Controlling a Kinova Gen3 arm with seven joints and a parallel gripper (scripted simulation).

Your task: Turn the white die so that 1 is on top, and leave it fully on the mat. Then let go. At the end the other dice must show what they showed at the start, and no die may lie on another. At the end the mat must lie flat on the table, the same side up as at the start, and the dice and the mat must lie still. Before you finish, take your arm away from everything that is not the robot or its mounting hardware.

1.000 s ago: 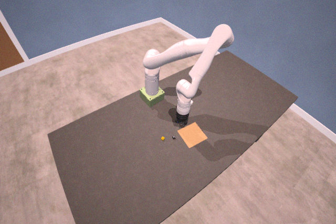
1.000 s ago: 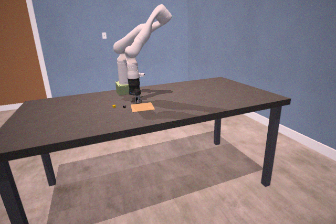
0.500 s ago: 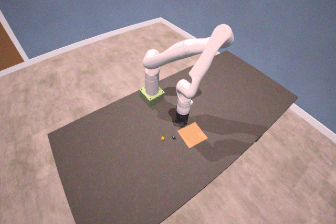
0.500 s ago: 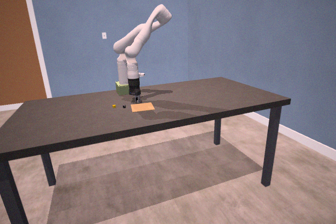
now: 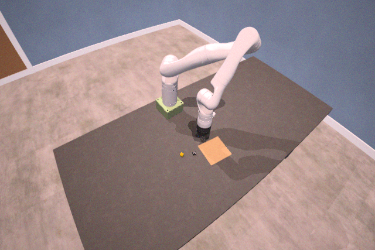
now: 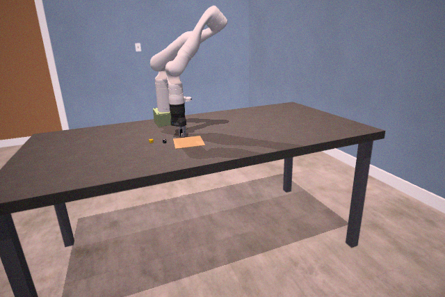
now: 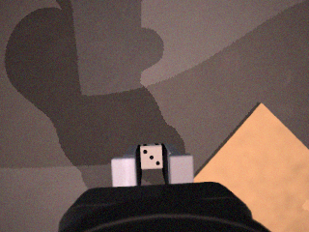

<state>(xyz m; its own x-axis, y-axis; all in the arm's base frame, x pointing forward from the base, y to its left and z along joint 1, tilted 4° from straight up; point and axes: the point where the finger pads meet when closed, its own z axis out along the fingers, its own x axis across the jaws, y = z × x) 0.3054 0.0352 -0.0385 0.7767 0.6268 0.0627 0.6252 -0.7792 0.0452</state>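
The orange mat is 10 cm ahead of my hand, 1 cm to the left of it and 2 cm below it. Also, from my hand: white die: 1 cm below; then black die: 6 cm ahead, 10 cm to the right, 1 cm below; then yellow die: 2 cm ahead, 17 cm to the right, 1 cm below.
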